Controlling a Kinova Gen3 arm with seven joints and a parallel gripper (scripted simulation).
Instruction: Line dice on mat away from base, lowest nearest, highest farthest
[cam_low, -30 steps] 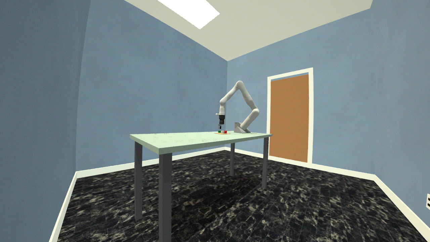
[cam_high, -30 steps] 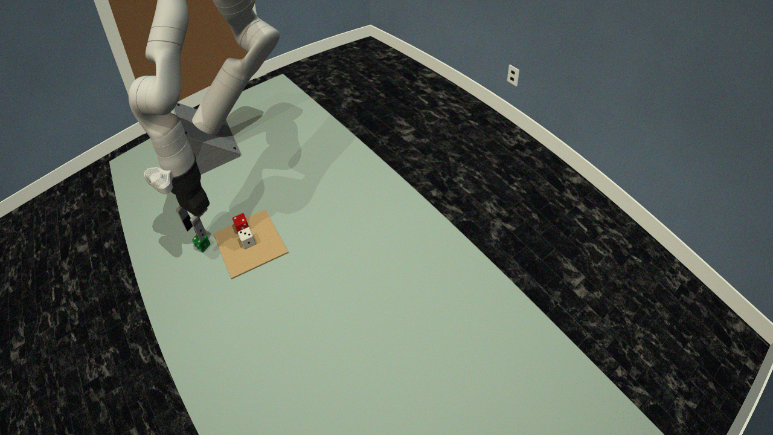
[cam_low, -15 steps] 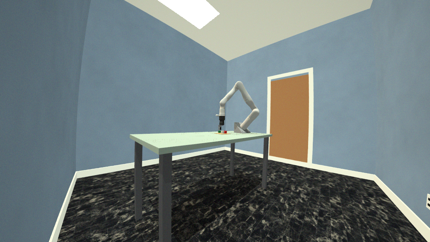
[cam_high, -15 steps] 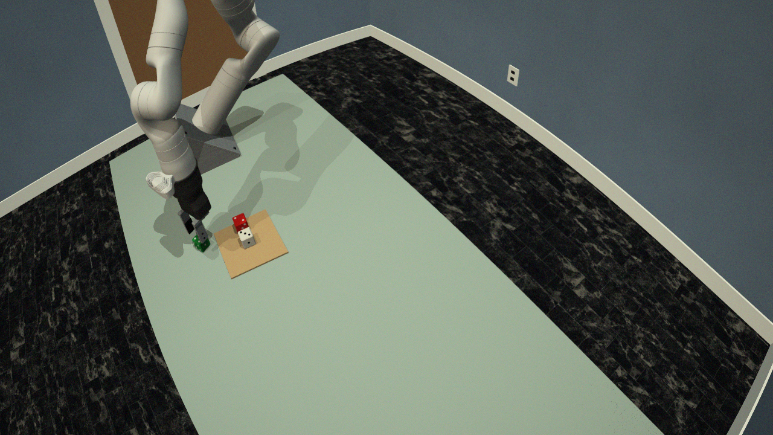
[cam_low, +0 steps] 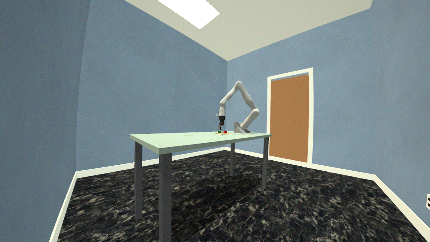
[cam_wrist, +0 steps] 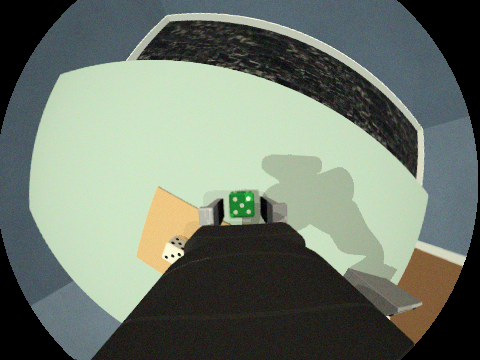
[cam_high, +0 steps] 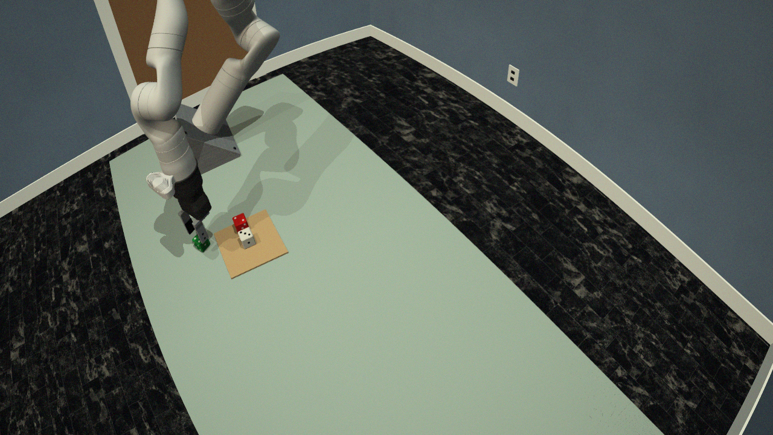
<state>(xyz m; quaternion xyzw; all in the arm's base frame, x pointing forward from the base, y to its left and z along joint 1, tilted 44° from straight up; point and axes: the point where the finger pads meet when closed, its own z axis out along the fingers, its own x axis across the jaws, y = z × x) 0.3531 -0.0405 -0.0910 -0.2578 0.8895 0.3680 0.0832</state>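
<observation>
The green die is 40 mm below my hand. Also, from my hand: tan mat (110 mm to the left, 50 mm below, 50 mm ahead); red die (110 mm to the left, 40 mm below); white die (110 mm to the left, 50 mm ahead, 40 mm below).
</observation>
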